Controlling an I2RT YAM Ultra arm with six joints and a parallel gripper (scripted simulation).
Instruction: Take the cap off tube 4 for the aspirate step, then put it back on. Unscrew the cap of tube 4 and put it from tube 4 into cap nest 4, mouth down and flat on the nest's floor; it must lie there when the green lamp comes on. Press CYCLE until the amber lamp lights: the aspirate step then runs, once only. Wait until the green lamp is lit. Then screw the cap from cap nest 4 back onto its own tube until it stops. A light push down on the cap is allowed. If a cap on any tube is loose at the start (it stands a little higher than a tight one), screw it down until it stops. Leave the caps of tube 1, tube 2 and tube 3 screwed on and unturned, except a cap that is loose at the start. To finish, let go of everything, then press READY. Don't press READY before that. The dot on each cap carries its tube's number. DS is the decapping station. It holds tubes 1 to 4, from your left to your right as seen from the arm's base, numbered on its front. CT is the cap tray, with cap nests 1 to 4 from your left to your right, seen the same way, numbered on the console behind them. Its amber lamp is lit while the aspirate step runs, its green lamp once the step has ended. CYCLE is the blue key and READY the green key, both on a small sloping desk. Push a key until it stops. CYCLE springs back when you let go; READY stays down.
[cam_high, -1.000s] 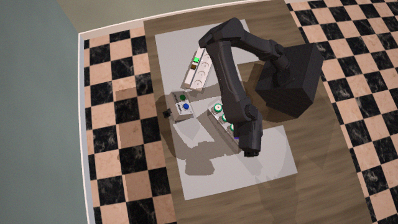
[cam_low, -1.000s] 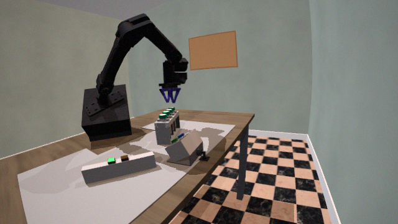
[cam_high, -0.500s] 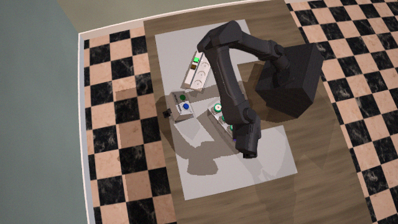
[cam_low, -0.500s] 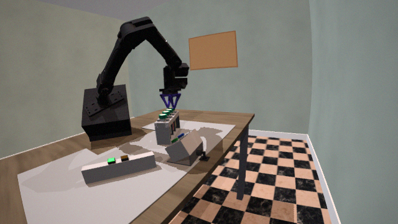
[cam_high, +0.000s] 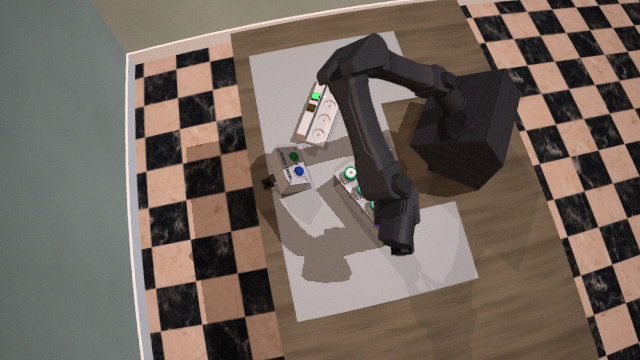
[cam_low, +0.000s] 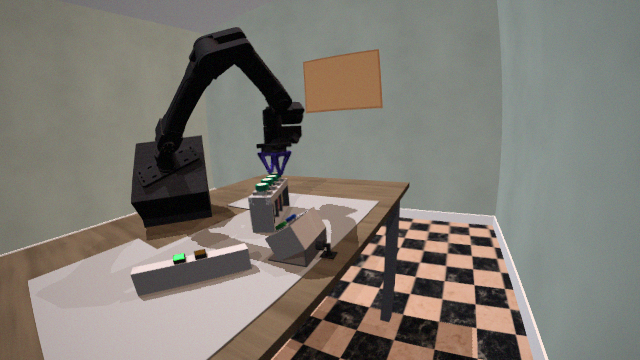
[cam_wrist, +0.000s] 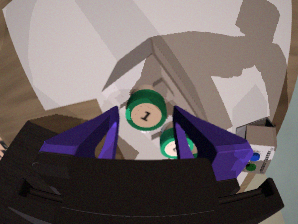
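My gripper is now 20 mm short of the cap 2, 50 mm to the left of it and 10 mm above it. The rest, counted from my hand: cap 3 (50 mm ahead, 90 mm to the right, 10 mm below); then green ready key (210 mm ahead, 230 mm to the right, 60 mm below); then blue cycle key (200 mm ahead, 190 mm to the right, 60 mm below).
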